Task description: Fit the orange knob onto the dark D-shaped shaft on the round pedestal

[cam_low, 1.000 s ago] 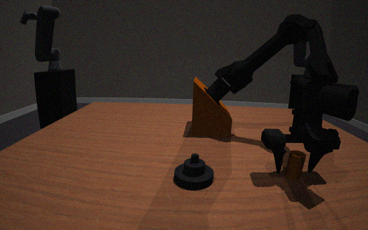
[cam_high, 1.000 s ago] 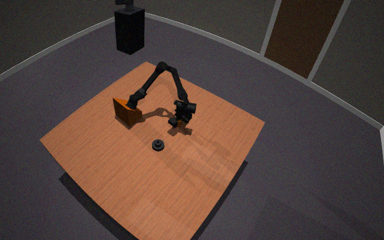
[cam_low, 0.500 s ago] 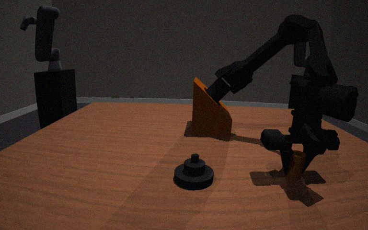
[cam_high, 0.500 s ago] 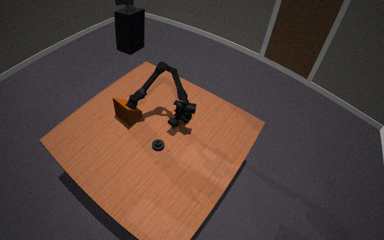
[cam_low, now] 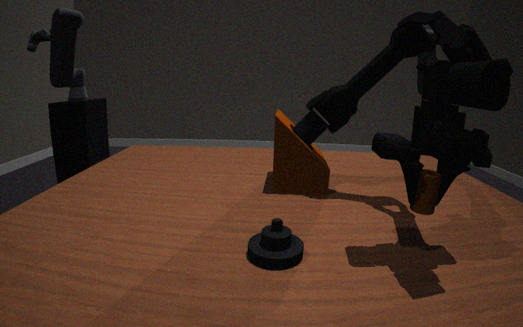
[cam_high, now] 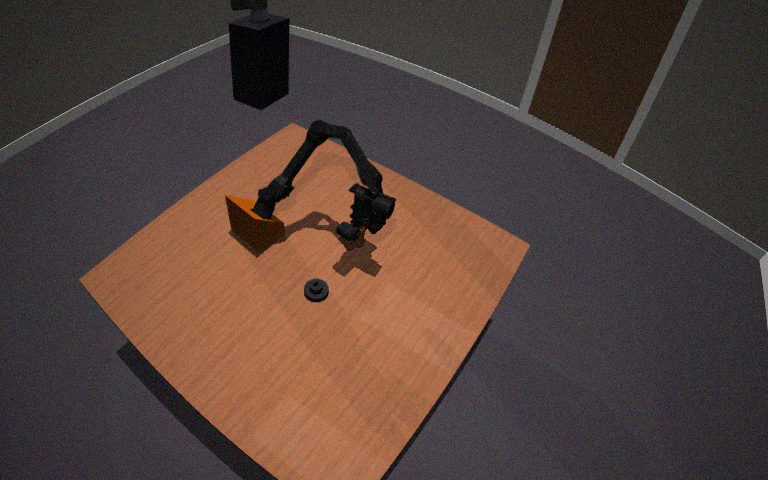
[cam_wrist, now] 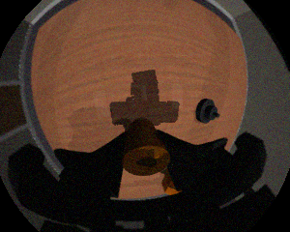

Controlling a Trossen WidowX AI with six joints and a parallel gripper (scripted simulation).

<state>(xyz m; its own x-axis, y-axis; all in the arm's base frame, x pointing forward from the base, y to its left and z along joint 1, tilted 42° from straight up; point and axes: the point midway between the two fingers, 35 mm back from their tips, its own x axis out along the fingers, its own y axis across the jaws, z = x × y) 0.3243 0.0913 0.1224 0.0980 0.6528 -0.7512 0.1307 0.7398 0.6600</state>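
Now: gripper tip 230 mm to the left of the dark round pedestal, 60 mm above it and 20 mm past it. Also, from my gripper tip: orange knob 20 mm above.
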